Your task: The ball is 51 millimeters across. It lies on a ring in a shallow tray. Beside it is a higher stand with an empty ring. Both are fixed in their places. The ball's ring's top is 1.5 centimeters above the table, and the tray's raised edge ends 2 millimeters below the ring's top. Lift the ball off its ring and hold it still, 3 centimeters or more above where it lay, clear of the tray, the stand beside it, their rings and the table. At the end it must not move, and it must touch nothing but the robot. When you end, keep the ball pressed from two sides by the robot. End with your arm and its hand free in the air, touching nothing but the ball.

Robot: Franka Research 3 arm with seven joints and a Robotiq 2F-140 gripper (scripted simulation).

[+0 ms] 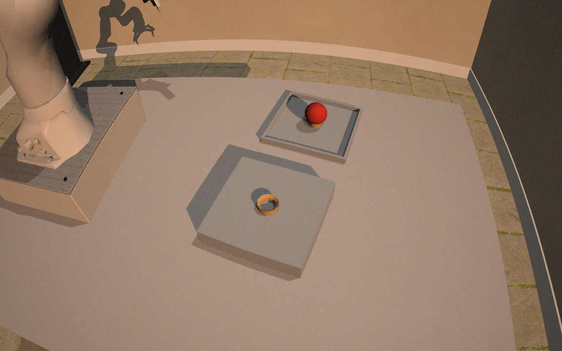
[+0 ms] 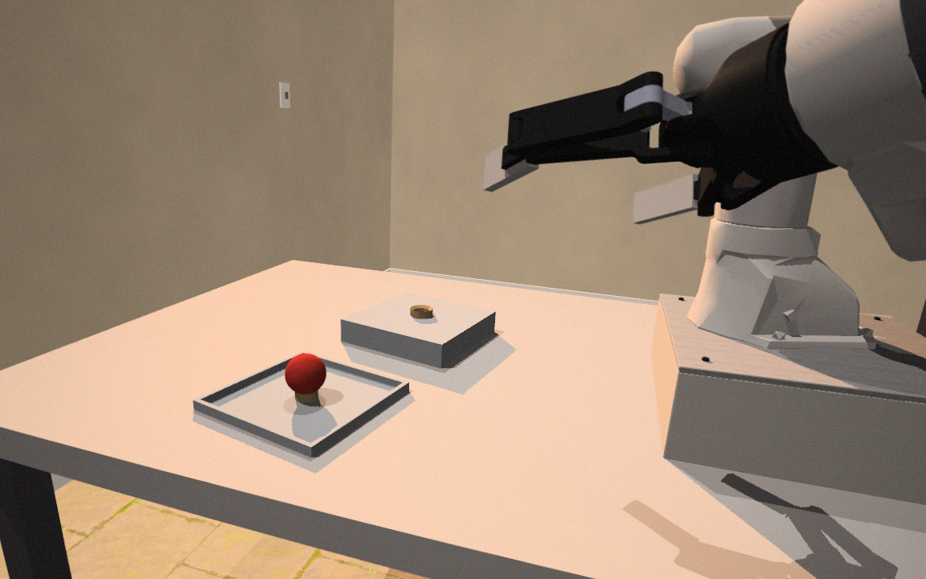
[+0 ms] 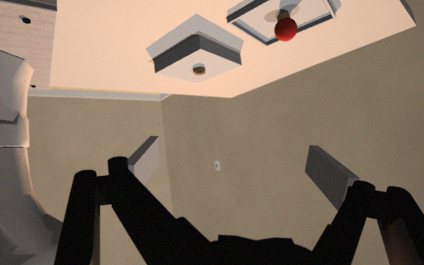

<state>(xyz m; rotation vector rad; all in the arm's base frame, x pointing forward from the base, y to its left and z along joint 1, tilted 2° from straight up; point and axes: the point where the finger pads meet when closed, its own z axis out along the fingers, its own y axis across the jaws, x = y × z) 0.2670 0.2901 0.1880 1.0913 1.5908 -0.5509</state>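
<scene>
Now: hand 30 cm short of the red ball, 27 cm above it and 16 cm to the left of it. Round my hand: tray (30 cm below, 30 cm ahead, 16 cm to the right); then grey stand (42 cm to the right, 27 cm below, 19 cm ahead).
</scene>
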